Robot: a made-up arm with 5 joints.
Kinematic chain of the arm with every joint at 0, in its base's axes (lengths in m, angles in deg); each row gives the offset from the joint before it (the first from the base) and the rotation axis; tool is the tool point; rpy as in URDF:
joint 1: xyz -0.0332 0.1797 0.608 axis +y
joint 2: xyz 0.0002 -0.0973 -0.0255 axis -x
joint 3: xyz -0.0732 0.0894 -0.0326 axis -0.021 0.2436 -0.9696
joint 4: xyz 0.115 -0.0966 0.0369 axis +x
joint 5: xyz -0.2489 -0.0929 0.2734 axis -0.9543 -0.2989 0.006
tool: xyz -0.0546 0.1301 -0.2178 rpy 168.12 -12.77 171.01
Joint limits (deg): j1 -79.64..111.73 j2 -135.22..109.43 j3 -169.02..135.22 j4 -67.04..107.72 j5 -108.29..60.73
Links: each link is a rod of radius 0.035 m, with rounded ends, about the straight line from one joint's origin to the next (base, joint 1, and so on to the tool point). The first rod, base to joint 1, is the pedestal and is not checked.
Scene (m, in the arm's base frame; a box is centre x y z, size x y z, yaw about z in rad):
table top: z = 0
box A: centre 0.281 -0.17 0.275 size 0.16 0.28 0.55 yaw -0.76
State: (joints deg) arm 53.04 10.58 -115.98 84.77 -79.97
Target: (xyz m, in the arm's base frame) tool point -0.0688 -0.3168 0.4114
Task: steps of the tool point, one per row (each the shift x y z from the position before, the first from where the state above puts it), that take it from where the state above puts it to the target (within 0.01 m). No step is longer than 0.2 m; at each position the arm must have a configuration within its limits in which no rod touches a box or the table.
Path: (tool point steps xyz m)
1: -0.0548 -0.0492 -0.1117
2: -0.0959 -0.0479 -0.0950
3: -0.1308 -0.0446 -0.0618
4: -0.1529 -0.0386 -0.0155
5: 0.0198 -0.1085 0.0717
6: 0.0000 -0.0870 0.0918
7: -0.0258 -0.0598 0.1008

